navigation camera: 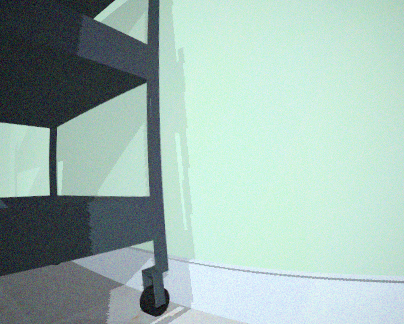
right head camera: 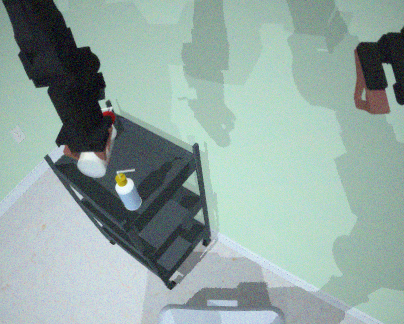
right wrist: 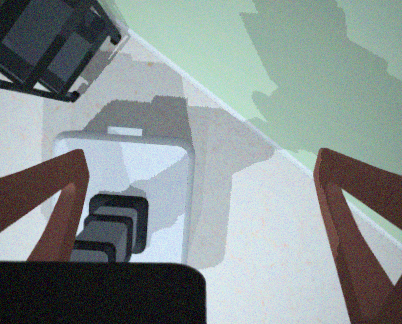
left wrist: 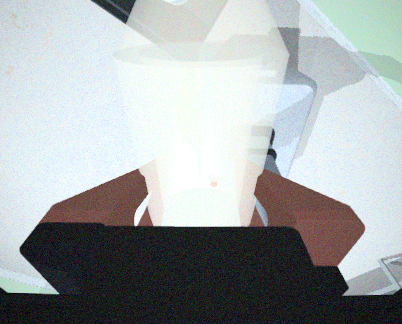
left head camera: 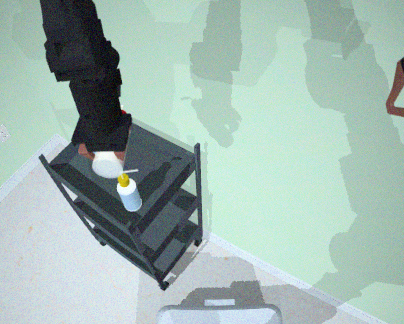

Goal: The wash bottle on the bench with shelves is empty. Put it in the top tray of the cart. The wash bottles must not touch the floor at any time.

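Places are measured from the left arm's base along level axes (x ahead, y left, z up), in metres.
Pixels of known places: left gripper, fingertip midpoint: point(right head camera: 98, 162) point(left wrist: 201, 162) point(left head camera: 112, 162); right gripper, fingertip midpoint: point(right head camera: 389, 101) point(right wrist: 201, 161).
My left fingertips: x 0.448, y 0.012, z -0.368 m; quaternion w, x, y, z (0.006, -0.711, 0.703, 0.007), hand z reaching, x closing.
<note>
Ahead of a thing's pixels: the offset from my left fingertips to its top centre.
My left gripper point(left head camera: 103, 152) point(right head camera: 86, 151) point(left wrist: 201, 162) is shut on a whitish, translucent empty wash bottle {dy +0.010, dx +0.054, dz +0.059 m} point(left head camera: 107, 167) point(right head camera: 92, 166) point(left wrist: 200, 110). The bottle is tilted, its base toward the head cameras. A red cap {dy +0.001, dx +0.099, dz +0.041 m} point(left head camera: 123, 112) point(right head camera: 109, 118) shows past the arm. In both head views gripper and bottle overlap the left part of the dark cart's point(left head camera: 199, 200) point(right head camera: 204, 200) point(navigation camera: 154, 125) top tray; their height above it is unclear. My right gripper point(right wrist: 201, 161) is open and empty, far to the right of the cart.
A wash bottle with a yellow cap and blue liquid {dy +0.046, dx +0.131, dz -0.205 m} point(left head camera: 130, 196) point(right head camera: 129, 194) stands upright near the top tray's front corner, close to the held bottle. The arm hides the tray's back left. Corner posts rise above the tray. A green wall stands behind the cart.
</note>
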